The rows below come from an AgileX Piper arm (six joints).
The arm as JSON. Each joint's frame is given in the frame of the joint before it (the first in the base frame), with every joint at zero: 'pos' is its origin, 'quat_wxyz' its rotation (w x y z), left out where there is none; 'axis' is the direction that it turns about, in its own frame. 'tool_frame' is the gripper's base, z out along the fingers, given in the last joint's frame.
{
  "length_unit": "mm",
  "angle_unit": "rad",
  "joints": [
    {
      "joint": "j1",
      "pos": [
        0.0,
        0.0,
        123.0
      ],
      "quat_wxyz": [
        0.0,
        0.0,
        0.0,
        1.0
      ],
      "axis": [
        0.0,
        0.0,
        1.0
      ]
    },
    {
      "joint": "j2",
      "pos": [
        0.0,
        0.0,
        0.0
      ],
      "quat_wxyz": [
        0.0,
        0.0,
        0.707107,
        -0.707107
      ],
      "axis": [
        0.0,
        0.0,
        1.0
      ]
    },
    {
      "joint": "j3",
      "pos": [
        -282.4,
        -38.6,
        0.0
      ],
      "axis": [
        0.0,
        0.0,
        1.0
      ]
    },
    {
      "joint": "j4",
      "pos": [
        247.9,
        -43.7,
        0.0
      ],
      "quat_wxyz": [
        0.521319,
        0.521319,
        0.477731,
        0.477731
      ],
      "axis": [
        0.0,
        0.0,
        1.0
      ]
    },
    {
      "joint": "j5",
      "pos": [
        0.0,
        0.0,
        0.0
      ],
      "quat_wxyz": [
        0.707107,
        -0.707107,
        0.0,
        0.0
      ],
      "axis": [
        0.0,
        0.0,
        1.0
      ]
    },
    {
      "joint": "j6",
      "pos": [
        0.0,
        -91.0,
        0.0
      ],
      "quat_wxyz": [
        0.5,
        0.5,
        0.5,
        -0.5
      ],
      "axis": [
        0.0,
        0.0,
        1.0
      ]
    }
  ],
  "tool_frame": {
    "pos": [
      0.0,
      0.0,
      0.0
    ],
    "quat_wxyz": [
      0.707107,
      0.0,
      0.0,
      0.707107
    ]
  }
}
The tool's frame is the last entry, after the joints.
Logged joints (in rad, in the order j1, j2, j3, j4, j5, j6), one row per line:
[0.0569 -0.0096 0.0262 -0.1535 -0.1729 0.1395]
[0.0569 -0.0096 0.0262 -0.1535 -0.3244 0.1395]
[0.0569 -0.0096 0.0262 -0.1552 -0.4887 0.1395]
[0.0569 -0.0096 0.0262 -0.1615 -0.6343 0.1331]
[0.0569 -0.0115 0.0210 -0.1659 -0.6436 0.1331]
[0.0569 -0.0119 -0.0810 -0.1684 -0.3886 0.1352]
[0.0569 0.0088 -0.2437 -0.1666 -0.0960 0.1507]
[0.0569 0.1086 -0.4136 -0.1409 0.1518 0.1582]
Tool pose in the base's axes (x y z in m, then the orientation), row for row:
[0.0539 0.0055 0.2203 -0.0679 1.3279 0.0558]
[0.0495 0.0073 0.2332 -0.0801 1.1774 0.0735]
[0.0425 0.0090 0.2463 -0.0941 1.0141 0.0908]
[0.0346 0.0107 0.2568 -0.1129 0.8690 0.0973]
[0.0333 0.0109 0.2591 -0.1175 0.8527 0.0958]
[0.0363 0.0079 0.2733 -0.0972 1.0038 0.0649]
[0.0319 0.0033 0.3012 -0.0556 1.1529 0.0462]
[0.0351 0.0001 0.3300 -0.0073 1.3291 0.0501]
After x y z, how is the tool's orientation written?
As a rotation vector, in radians.
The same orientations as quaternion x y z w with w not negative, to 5 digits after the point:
[-0.03150 0.61603 0.02589 0.78667]
[-0.03776 0.55500 0.03465 0.83027]
[-0.04503 0.48525 0.04345 0.87213]
[-0.05464 0.42056 0.04709 0.90439]
[-0.05693 0.41315 0.04642 0.90770]
[-0.04656 0.48081 0.03109 0.87503]
[-0.02628 0.54493 0.02184 0.83779]
[-0.00339 0.61664 0.02324 0.78690]

